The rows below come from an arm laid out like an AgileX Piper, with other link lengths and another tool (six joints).
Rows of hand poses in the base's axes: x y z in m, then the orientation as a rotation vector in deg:
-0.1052 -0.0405 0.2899 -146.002 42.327 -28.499
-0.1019 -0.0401 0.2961 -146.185 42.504 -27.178
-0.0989 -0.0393 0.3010 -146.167 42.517 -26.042
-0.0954 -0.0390 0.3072 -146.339 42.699 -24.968
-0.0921 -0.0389 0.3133 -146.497 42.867 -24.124
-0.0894 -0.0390 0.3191 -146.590 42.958 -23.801
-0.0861 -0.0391 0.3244 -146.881 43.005 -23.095
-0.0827 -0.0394 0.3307 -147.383 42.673 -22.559
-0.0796 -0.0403 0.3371 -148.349 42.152 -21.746
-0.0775 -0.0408 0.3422 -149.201 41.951 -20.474
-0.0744 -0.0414 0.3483 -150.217 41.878 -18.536
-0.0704 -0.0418 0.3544 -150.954 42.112 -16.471
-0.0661 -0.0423 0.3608 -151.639 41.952 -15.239
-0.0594 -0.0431 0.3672 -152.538 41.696 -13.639
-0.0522 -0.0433 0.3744 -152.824 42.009 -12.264
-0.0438 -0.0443 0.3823 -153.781 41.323 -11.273
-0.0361 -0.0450 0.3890 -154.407 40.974 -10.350
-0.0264 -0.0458 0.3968 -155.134 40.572 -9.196
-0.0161 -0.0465 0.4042 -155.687 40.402 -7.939
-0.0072 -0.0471 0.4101 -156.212 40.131 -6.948
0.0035 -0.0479 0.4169 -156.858 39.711 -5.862
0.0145 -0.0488 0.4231 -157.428 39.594 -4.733
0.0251 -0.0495 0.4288 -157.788 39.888 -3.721
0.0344 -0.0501 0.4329 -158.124 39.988 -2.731
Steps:
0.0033 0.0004 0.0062 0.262 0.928 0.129
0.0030 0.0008 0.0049 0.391 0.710 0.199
0.0035 0.0003 0.0062 0.174 0.775 0.079
0.0033 0.0001 0.0061 0.109 0.623 0.045
0.0027 -0.0001 0.0058 0.008 0.255 0.001
0.0033 -0.0001 0.0053 -0.048 0.553 0.114
0.0034 -0.0003 0.0063 -0.254 0.430 0.366
0.0031 -0.0009 0.0064 -0.577 0.714 0.579
0.0021 -0.0005 0.0051 -0.381 1.038 0.418
0.0031 -0.0006 0.0061 -0.370 1.540 0.444
0.0040 -0.0004 0.0061 -0.142 1.598 0.220
0.0043 -0.0005 0.0064 -0.281 0.965 0.361
0.0067 -0.0008 0.0064 -0.382 1.244 0.499
0.0072 -0.0002 0.0072 0.028 1.035 0.004
0.0084 -0.0010 0.0079 -0.538 0.778 0.717
0.0077 -0.0007 0.0067 -0.310 0.706 0.433
0.0097 -0.0008 0.0078 -0.350 0.874 0.508
0.0103 -0.0007 0.0074 -0.214 0.936 0.337
0.0089 -0.0006 0.0059 -0.235 0.736 0.369
0.0107 -0.0008 0.0068 -0.310 0.802 0.495
0.0110 -0.0009 0.0062 -0.295 0.861 0.282
0.0106 -0.0007 0.0057 -0.204 0.799 -0.038
0.0093 -0.0006 0.0041 -0.154 0.748 0.086

